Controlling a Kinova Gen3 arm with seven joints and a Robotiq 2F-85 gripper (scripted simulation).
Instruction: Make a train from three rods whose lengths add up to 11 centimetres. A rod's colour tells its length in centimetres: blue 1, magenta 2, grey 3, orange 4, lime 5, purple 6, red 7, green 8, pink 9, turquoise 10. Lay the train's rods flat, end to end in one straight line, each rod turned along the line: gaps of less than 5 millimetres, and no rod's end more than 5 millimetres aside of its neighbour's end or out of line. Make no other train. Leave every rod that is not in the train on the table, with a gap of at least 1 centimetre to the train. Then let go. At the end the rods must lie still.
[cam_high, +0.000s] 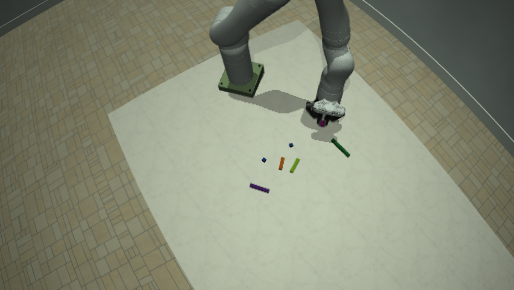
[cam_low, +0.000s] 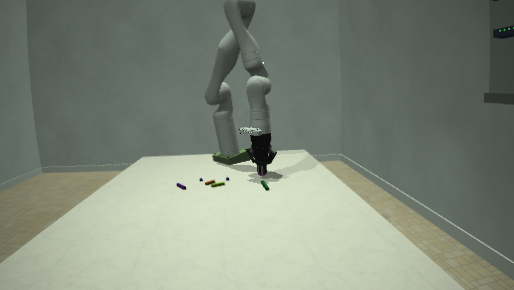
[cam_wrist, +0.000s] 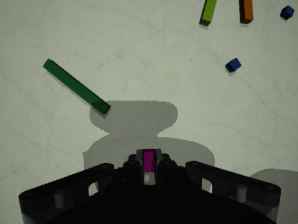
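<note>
My hand is 10 mm above the magenta rod. The rest, counted from my hand: lime rod (150 mm to the right, 80 mm ahead, 30 mm below); then green rod (100 mm ahead, 30 mm below, 10 mm to the left); then orange rod (190 mm to the right, 60 mm ahead, 30 mm below).
</note>
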